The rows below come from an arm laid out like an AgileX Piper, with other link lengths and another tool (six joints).
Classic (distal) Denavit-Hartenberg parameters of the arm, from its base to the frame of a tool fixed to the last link. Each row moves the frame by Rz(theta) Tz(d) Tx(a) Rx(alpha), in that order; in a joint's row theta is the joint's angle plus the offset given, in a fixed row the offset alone. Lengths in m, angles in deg.
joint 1: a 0, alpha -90, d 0.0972, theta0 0
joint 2: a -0.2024, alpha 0, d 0, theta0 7.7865
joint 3: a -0.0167, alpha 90, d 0, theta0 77.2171
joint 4: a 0, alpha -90, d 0.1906, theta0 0
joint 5: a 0, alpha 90, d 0, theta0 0
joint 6: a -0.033, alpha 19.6, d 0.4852, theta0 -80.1
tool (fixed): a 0, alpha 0, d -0.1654, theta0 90
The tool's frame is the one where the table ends.
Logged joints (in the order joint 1, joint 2, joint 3, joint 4, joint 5, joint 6), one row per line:
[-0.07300 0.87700 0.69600 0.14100 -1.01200 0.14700]
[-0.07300 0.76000 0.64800 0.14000 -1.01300 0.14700]
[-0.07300 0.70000 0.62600 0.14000 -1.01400 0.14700]
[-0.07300 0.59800 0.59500 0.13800 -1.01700 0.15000]
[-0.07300 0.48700 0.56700 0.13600 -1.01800 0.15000]
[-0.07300 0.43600 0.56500 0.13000 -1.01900 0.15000]
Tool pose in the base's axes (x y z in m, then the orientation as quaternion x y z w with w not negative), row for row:
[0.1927 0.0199 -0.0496 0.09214 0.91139 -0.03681 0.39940]
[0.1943 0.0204 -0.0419 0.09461 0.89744 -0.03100 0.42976]
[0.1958 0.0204 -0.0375 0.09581 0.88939 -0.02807 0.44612]
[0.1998 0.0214 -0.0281 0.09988 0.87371 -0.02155 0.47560]
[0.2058 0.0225 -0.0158 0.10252 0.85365 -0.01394 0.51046]
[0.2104 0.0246 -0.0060 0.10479 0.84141 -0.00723 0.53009]
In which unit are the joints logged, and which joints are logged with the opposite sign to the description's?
The joints are logged in radians. Opposite sign: joint 1, joint 3, joint 4, joint 5.
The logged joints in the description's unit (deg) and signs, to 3 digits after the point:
[4.183 50.248 -39.878 -8.079 57.983 8.422]
[4.183 43.545 -37.128 -8.021 58.041 8.422]
[4.183 40.107 -35.867 -8.021 58.098 8.422]
[4.183 34.263 -34.091 -7.907 58.270 8.594]
[4.183 27.903 -32.487 -7.792 58.327 8.594]
[4.183 24.981 -32.372 -7.448 58.384 8.594]

